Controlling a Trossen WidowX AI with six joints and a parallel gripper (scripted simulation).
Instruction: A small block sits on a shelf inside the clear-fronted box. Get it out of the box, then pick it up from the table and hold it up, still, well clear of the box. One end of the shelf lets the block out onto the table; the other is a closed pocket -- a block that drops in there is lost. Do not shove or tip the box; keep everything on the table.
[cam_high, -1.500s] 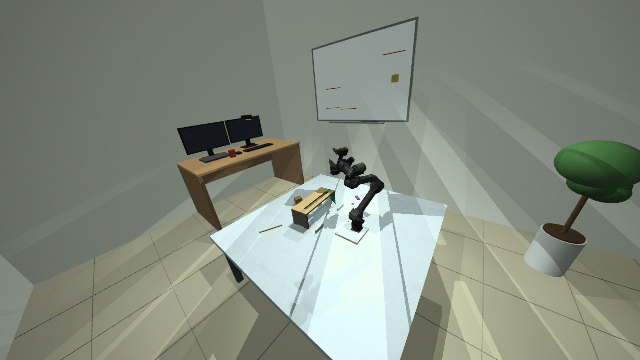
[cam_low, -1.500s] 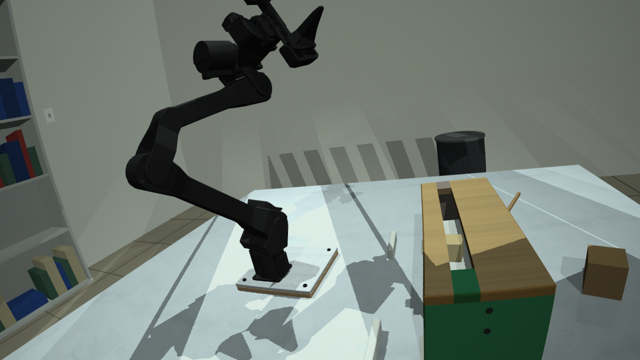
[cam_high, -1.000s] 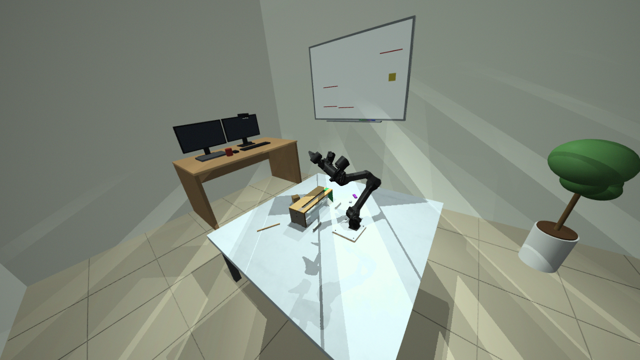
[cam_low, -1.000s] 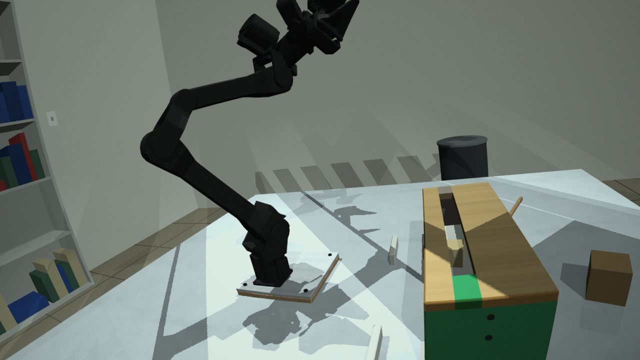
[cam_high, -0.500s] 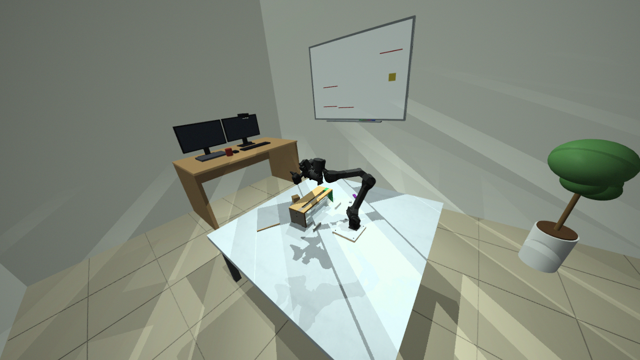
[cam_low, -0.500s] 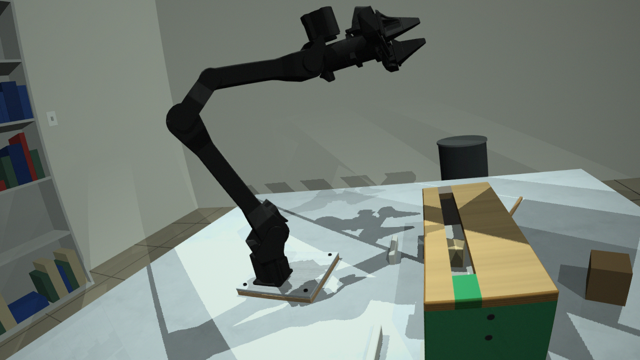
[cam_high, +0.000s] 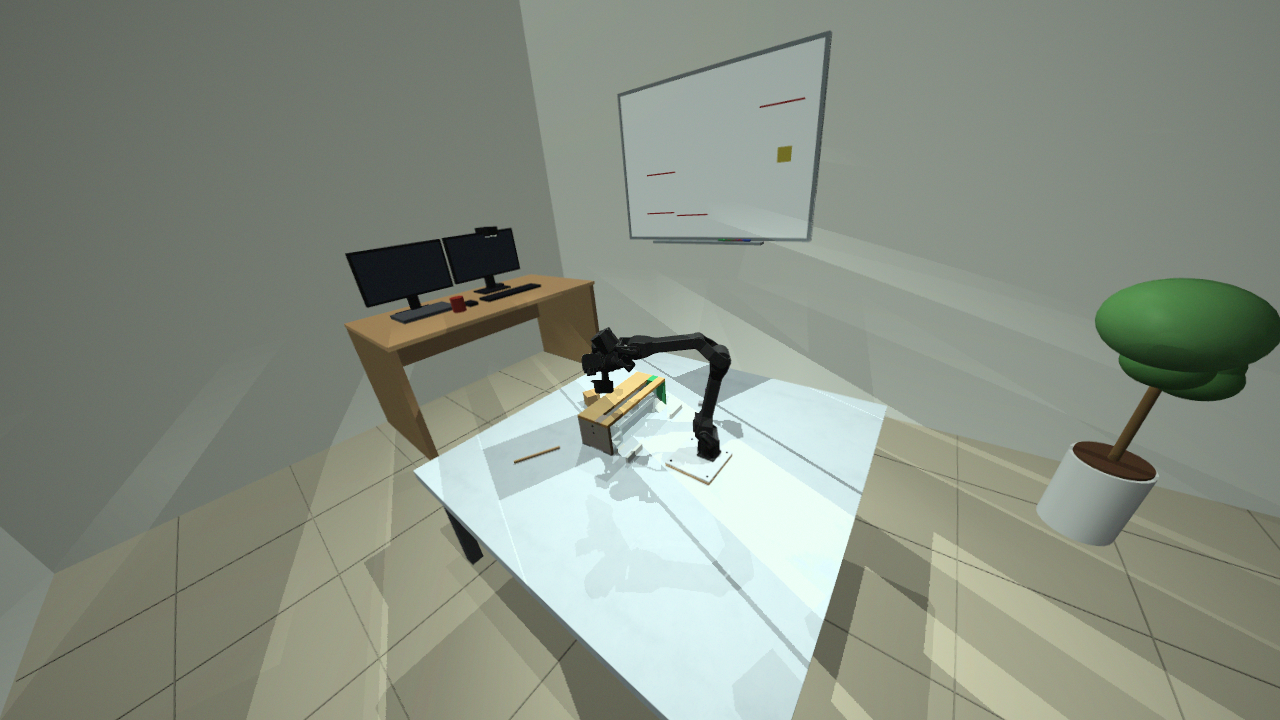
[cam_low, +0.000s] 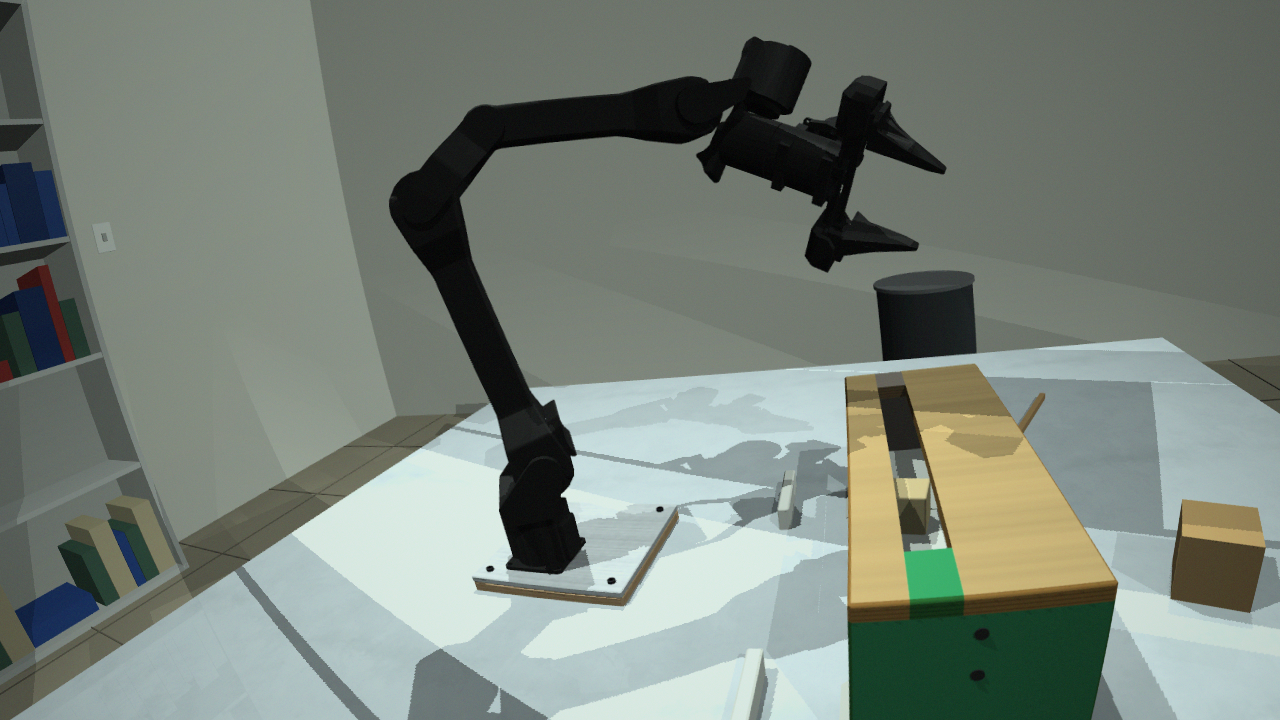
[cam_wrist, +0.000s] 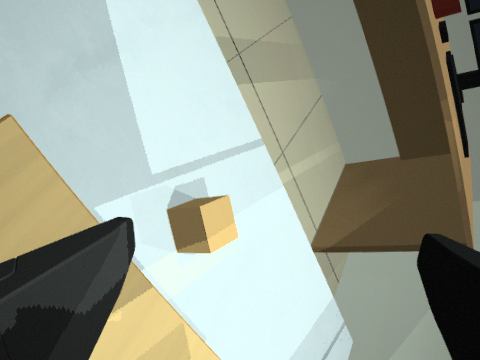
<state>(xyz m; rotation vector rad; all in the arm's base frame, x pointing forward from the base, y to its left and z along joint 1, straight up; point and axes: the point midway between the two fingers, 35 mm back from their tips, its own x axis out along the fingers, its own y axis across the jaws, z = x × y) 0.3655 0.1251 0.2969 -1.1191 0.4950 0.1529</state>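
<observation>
Now: gripper tip 210 mm above the small pale block, 150 mm to the left of it and 50 mm past it. The rest, counted from my gripper tip: thin wooden stick: 290 mm below, 210 mm to the left, 130 mm ahead; brown cube: 270 mm below, 210 mm ahead, 160 mm to the right; box: 230 mm below, 130 mm to the right, 60 mm behind.
</observation>
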